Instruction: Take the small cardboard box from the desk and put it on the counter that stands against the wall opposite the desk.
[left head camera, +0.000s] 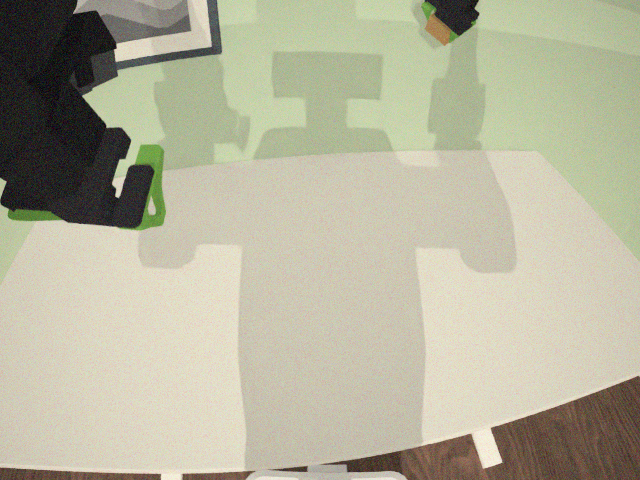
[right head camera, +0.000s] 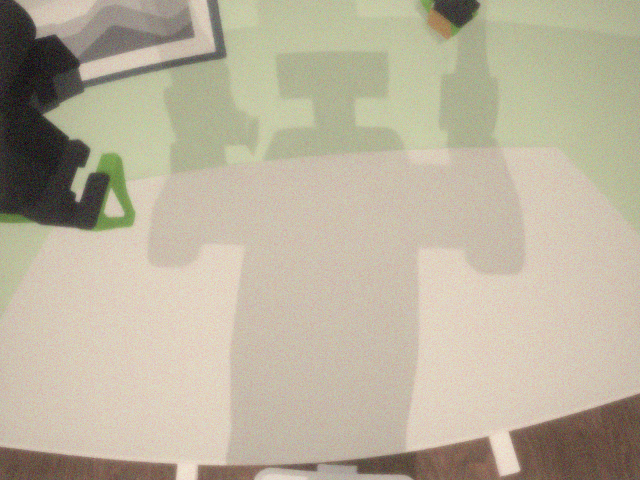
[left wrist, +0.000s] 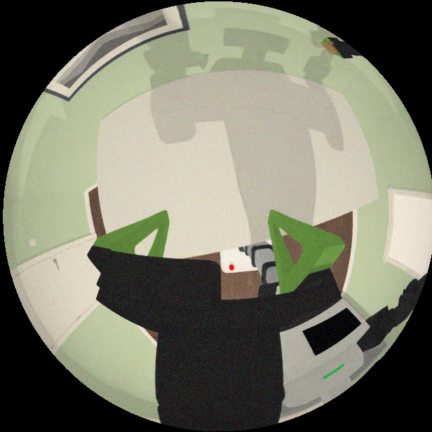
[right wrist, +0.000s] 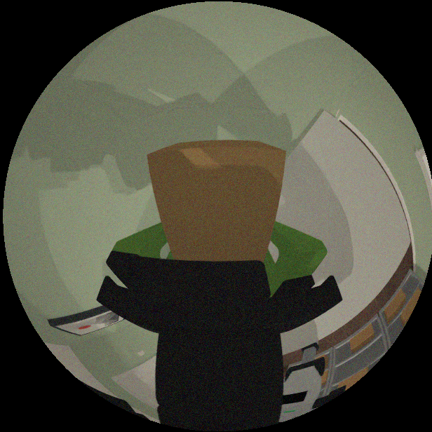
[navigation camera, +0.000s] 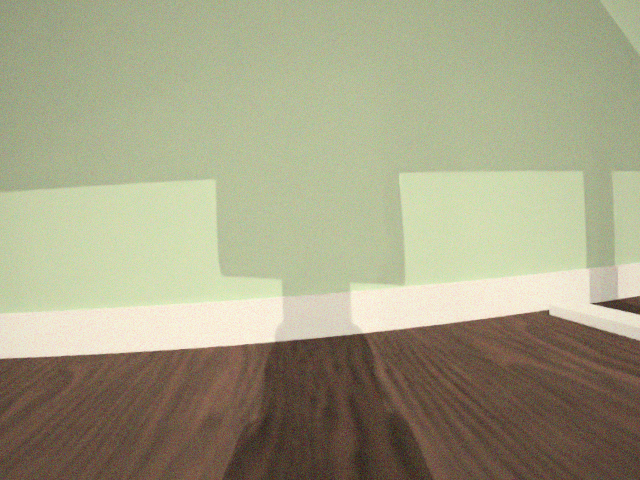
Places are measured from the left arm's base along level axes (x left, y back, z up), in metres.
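Pixels of known places: left gripper, fingertip midpoint: (left head camera: 120, 215) (right head camera: 98, 217); right gripper, fingertip midpoint: (left head camera: 440, 32) (right head camera: 443, 26).
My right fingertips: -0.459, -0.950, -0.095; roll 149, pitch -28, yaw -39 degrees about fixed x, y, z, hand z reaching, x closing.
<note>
Behind a point stands the place of what it marks, as x, y, z.
The small brown cardboard box (left head camera: 438, 31) @(-0.444, -0.920, -0.087) (right head camera: 439, 24) @(-0.443, -0.919, -0.085) (left wrist: 330, 48) (right wrist: 217, 205) is between the green fingers of my right gripper (right wrist: 219, 216). It is held up in front of the green wall, above the far right part of the desk in the head camera views. My right gripper is shut on it. The white desk (left head camera: 129, 335) @(0.140, -0.392, -0.460) (right head camera: 129, 335) @(0.141, -0.381, -0.460) (left wrist: 150, 165) (right wrist: 380, 190) spreads in front of me. My left gripper (left head camera: 87, 219) (right head camera: 64, 222) (left wrist: 218, 215) is open and empty above the desk's left side. The counter cannot be made out in these views.
A green wall (left head camera: 584, 103) @(-1.061, -1.129, -0.280) (navigation camera: 310, 129) @(-0.207, -1.001, -0.975) stands behind the desk, with a framed picture (left head camera: 216, 31) @(0.048, -0.940, -0.099) (right head camera: 219, 31) @(0.046, -0.940, -0.087) (left wrist: 184, 17) at the left. A grey rack (right wrist: 384, 332) with brown boxes shows at the lower right of the right wrist view. A white door (left wrist: 60, 290) shows in the left wrist view.
</note>
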